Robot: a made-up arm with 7 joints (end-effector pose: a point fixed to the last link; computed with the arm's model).
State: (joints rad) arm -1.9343 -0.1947 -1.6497 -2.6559 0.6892 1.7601 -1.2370
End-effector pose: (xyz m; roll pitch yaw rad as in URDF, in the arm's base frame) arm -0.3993 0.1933 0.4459 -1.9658 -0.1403 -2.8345
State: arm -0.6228 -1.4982 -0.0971 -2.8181 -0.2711 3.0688 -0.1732
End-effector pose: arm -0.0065 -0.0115 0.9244 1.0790 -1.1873 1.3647
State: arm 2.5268 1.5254 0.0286 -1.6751 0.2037 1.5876 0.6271
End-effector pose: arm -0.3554 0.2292 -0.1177 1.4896 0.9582 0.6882
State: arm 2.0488 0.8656 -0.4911 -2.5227 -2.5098 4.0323 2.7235
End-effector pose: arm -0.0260 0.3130 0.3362 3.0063 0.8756 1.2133
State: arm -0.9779 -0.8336 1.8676 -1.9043 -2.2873 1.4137 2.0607
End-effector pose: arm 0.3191 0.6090 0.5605 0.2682 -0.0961 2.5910
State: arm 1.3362 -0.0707 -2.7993 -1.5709 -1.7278 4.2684 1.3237
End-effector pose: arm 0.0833 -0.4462 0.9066 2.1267 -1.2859 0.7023
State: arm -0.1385 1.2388 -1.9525 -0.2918 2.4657 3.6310 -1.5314
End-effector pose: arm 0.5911 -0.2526 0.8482 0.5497 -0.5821 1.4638
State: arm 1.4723 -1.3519 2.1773 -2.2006 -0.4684 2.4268 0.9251
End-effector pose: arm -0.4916 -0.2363 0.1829 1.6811 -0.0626 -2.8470
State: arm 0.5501 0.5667 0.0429 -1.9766 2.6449 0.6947 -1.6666
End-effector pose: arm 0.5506 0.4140 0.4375 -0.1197 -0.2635 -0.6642
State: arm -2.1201 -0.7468 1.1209 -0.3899 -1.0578 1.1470 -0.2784
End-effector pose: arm 0.4209 0.2946 1.2129 1.2919 -0.9598 -0.4341
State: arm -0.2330 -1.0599 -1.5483 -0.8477 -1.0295 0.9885 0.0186
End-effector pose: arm -0.7396 -0.2858 0.8167 -2.9951 0.2335 -2.3840
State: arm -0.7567 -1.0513 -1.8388 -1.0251 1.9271 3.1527 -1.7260
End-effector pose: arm -0.7309 0.1501 0.6160 -1.5167 -0.3743 1.7635
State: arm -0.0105 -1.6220 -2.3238 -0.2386 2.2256 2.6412 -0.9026
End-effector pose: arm -0.7975 -0.0833 0.2679 -1.2299 0.5649 1.9627
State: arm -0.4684 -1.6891 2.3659 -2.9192 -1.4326 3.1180 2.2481
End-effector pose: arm 0.1060 0.1022 0.2081 1.5935 -0.0148 1.2718
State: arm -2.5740 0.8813 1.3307 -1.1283 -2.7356 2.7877 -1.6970
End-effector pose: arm -0.1243 -0.6850 0.7764 -1.0589 1.1379 -2.9353
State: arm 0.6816 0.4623 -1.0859 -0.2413 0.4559 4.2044 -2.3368
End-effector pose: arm 0.2869 0.1488 1.1117 -0.4679 -0.1896 0.9445
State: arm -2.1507 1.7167 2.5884 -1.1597 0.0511 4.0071 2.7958
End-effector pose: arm -0.2089 -0.6603 0.6974 1.4590 -0.7018 -0.3201
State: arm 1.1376 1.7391 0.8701 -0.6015 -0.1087 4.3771 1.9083
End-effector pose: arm 0.1394 0.6497 0.2658 -0.8617 1.0634 -0.2057
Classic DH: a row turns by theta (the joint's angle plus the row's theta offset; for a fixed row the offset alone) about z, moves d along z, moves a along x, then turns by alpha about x. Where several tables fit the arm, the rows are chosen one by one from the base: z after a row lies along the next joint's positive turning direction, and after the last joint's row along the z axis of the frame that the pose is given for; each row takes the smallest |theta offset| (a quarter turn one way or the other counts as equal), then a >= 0, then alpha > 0; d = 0 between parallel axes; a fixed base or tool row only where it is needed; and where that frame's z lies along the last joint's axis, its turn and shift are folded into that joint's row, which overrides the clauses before.
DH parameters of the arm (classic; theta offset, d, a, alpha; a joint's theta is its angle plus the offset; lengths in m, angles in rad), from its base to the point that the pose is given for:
joint 1: 0 0.496 0 -1.5708
joint 2: 0 0 0 1.5708
joint 3: 0 0.359 0.117 1.5708
joint 4: 0 0 -0.087 -1.5708
joint 5: 0 0.403 0 1.5708
joint 6: 0 0 0.106 1.5708
joint 7: 0 0 0 0

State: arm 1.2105 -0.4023 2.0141 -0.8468 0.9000 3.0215 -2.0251
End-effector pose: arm -0.4346 -0.2143 1.1589 1.1730 -0.0030 -1.1824
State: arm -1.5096 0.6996 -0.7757 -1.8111 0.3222 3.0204 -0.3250
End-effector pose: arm -0.3837 -0.5998 0.5889 2.6029 -0.5887 -1.8022
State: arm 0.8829 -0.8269 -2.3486 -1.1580 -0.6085 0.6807 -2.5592
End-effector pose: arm -0.1698 -0.7600 0.5755 -2.2909 -0.8000 0.6339
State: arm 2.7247 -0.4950 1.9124 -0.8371 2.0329 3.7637 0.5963
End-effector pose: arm 0.1641 -0.4491 1.0255 -0.9631 0.7474 3.1262
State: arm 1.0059 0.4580 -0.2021 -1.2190 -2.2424 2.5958 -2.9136
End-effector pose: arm 0.4206 0.5922 0.7467 -1.2588 -0.4755 -1.3034
